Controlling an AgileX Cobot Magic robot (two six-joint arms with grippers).
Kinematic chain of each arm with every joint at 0, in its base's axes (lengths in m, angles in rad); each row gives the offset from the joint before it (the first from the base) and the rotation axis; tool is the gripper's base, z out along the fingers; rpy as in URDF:
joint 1: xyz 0 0 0.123 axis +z
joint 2: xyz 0 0 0 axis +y
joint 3: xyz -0.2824 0 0.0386 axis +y
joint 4: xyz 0.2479 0 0.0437 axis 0.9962 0 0.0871
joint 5: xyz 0 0 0 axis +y
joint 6: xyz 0.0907 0 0.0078 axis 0.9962 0 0.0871
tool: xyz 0 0 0 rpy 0 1.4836 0
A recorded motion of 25 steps. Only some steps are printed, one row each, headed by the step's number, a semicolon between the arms.
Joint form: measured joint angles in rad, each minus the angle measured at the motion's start. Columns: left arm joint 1, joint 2, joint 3, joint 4, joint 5, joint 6; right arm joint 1, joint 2, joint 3, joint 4, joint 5, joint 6.
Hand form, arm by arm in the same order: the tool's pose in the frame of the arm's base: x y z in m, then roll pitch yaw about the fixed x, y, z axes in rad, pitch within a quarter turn. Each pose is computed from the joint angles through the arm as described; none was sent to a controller.
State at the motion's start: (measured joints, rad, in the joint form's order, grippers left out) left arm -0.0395 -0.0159 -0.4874 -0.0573 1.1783 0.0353; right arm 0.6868 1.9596 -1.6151 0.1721 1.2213 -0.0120
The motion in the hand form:
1: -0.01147 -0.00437 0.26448 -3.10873 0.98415 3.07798; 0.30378 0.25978 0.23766 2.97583 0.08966 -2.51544
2: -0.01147 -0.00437 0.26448 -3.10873 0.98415 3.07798; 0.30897 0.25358 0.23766 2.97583 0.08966 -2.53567
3: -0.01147 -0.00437 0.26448 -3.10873 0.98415 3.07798; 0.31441 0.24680 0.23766 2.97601 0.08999 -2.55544
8: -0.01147 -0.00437 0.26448 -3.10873 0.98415 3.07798; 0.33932 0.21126 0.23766 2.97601 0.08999 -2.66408
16: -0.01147 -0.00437 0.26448 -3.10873 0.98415 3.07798; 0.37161 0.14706 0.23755 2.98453 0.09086 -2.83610
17: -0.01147 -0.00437 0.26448 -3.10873 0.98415 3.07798; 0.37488 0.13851 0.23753 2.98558 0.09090 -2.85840
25: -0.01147 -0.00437 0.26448 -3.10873 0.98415 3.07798; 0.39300 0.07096 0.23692 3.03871 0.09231 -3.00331
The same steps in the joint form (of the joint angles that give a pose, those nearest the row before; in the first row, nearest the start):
1: 0.0000 0.0000 0.0000 0.0000 0.0000 0.0000; -0.0160 0.0000 0.0000 0.0000 0.0000 -0.0024
2: 0.0000 0.0000 0.0000 0.0000 0.0000 0.0000; -0.0362 0.0000 0.0000 0.0000 0.0000 -0.0024
3: 0.0000 0.0000 0.0000 0.0000 0.0000 0.0000; -0.0580 0.0000 0.0000 0.0000 0.0000 -0.0044
8: 0.0000 0.0000 0.0000 0.0000 0.0000 0.0000; -0.1666 0.0000 0.0000 0.0000 0.0000 -0.0044
16: 0.0000 0.0000 0.0000 0.0000 0.0000 0.0000; -0.3449 0.0000 0.0000 -0.0085 0.0000 -0.0077
17: 0.0000 0.0000 0.0000 0.0000 0.0000 0.0000; -0.3675 0.0000 0.0000 -0.0096 0.0000 -0.0077
25: 0.0000 0.0000 0.0000 0.0000 0.0000 0.0000; -0.5312 0.0000 0.0000 -0.0643 0.0000 -0.0077

